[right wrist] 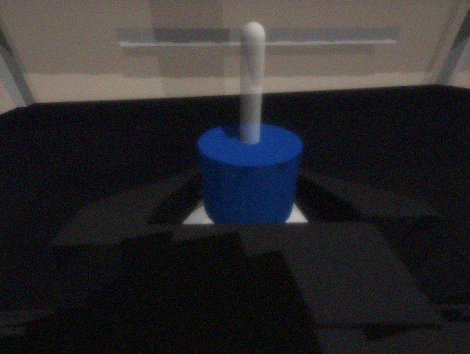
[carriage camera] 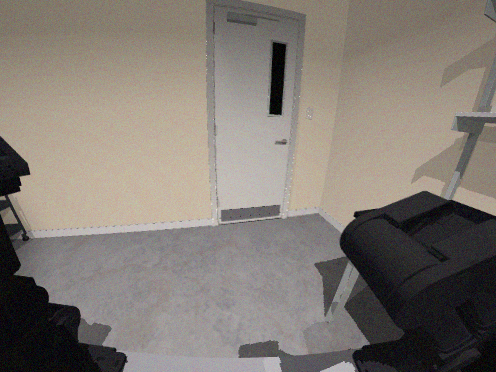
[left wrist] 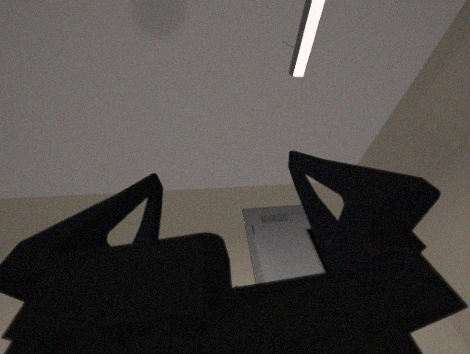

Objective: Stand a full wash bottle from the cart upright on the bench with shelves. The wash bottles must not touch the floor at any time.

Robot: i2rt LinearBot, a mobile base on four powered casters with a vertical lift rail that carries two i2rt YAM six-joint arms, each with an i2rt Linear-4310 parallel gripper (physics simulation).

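Where they show: left gripper, fingertip midpoint: (left wrist: 223, 169); left arm's base, link origin: (carriage camera: 69, 369); right arm's base, link origin: (carriage camera: 405, 365).
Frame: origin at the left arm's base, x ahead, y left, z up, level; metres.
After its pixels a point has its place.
Observation:
A wash bottle with a blue cap (right wrist: 250, 187) @(x 0.000, y -0.878, z 0.209 m) and a pale upright nozzle stands upright between the fingers of my right gripper (right wrist: 242, 173) @(x -0.001, y -0.939, z 0.177 m), which is shut on it. Slivers of its white body show below the cap; the rest is hidden by the gripper, so its fill level cannot be seen. The black top of the bench with shelves (right wrist: 100, 125) spreads behind the bottle; whether the bottle's base touches it is hidden. In the carriage camera a pale leg of the bench (carriage camera: 342, 287) @(x 0.444, y -0.845, z -0.357 m) shows at the right. My left gripper (left wrist: 223, 169) @(x 0.029, y -0.002, z 0.443 m) is open and empty, pointing up towards the ceiling.
A shelf (right wrist: 320, 36) @(x -0.284, y -1.685, z 0.245 m) crosses the wall behind the bottle, between slanted posts (right wrist: 15, 75) @(x 0.602, y -1.525, z 0.153 m). In the carriage camera, a shelf upright (carriage camera: 465, 157) @(x 0.601, y -1.509, z 0.325 m) is at the right, behind my black right arm (carriage camera: 400, 255) @(x -0.016, y -0.447, z 0.317 m). A dark wheeled frame (carriage camera: 16, 215) @(x 1.081, y 1.940, z -0.399 m) stands at the left; a door (carriage camera: 245, 125) @(x 1.584, y -0.338, z 0.379 m) is ahead.

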